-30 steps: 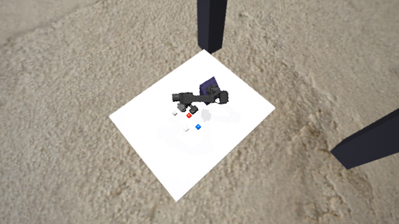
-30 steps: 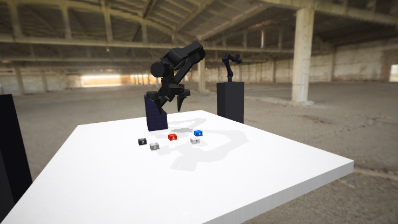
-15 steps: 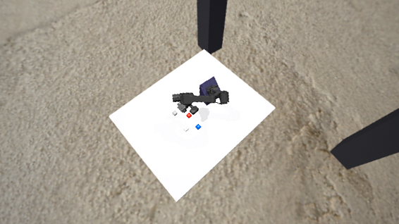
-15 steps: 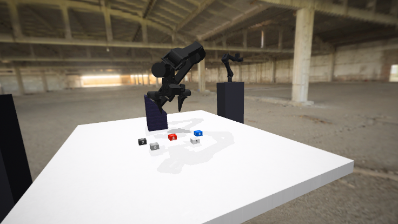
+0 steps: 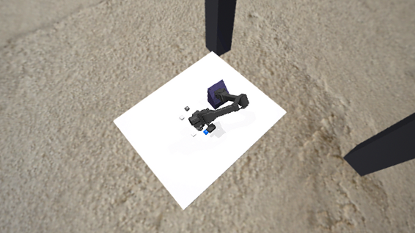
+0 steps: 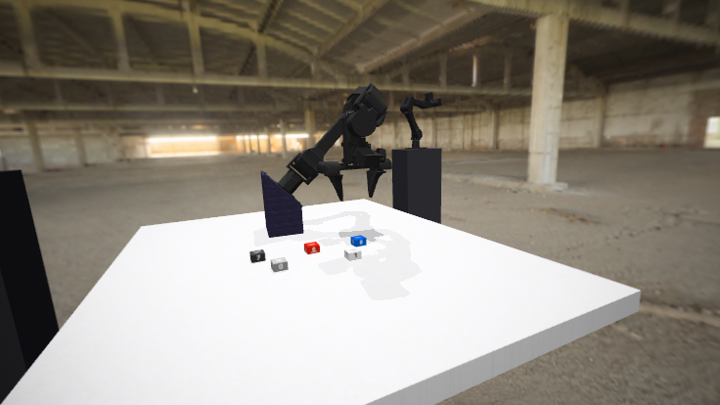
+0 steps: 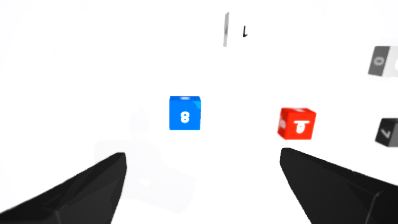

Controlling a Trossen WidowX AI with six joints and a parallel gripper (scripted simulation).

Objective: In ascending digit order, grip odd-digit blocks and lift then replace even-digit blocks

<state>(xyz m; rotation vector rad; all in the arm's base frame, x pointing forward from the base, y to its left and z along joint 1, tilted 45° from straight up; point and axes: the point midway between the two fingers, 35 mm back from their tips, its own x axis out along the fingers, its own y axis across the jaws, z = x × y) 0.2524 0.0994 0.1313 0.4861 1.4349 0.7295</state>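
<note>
Right now the grey block is 210 mm to the right of my gripper tip, 120 mm below it and 80 mm ahead of it. The rest, counted from my gripper tip: blue block: 120 mm below, 10 mm to the left, 10 mm behind; white block: 120 mm below, 80 mm ahead, 40 mm to the right; red block: 120 mm to the right, 120 mm below, 10 mm behind.
</note>
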